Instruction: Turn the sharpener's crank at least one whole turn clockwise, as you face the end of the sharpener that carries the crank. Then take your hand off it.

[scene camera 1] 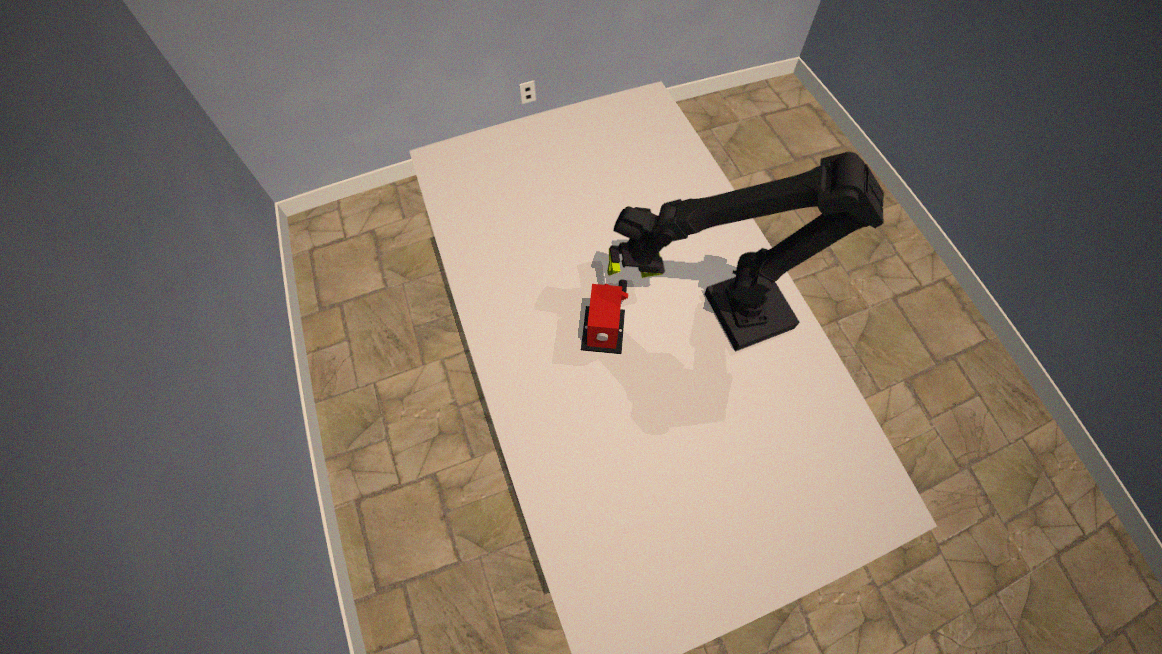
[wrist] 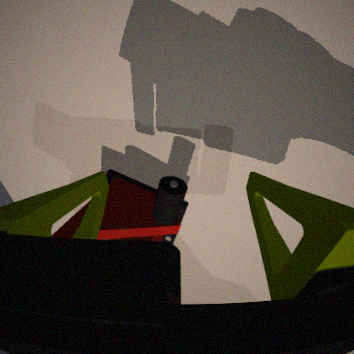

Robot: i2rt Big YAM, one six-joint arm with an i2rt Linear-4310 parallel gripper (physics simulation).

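Pixels of known places: gripper, fingertip midpoint: (scene camera 1: 625, 274) (wrist: 177, 179); arm's base, link origin: (scene camera 1: 746, 305).
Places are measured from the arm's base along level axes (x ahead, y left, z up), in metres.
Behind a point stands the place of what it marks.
Note:
The red sharpener (scene camera 1: 604, 304) {x 0.379, y -0.019, z 0.090 m} (wrist: 131, 207) {x 0.345, y -0.089, z 0.022 m} stands on its black base on the table, with a round light-coloured spot on its near end in the scene view. Its crank shows as a black knob (scene camera 1: 623, 285) {x 0.312, y -0.098, z 0.026 m} (wrist: 170, 202) {x 0.307, y -0.107, z 0.025 m} at the far end, beside the red body. My gripper (scene camera 1: 633, 269) {x 0.301, y -0.130, z 0.027 m} (wrist: 177, 179) {x 0.301, y -0.130, z 0.027 m} is open and empty, with its green fingers wide apart, just beyond the crank end. In the wrist view the knob appears in the gap between the fingers, apart from both. The left finger and the black gripper body hide part of the sharpener there.
The pale table (scene camera 1: 504, 219) {x 0.598, y -0.412, z -0.038 m} bears the sharpener and the arm's black base (scene camera 1: 768, 320) {x -0.038, y 0.058, z 0.016 m}, which is to the right of the sharpener. The arm reaches over from the right. A wall with an outlet (scene camera 1: 527, 91) stands behind the table's far edge.

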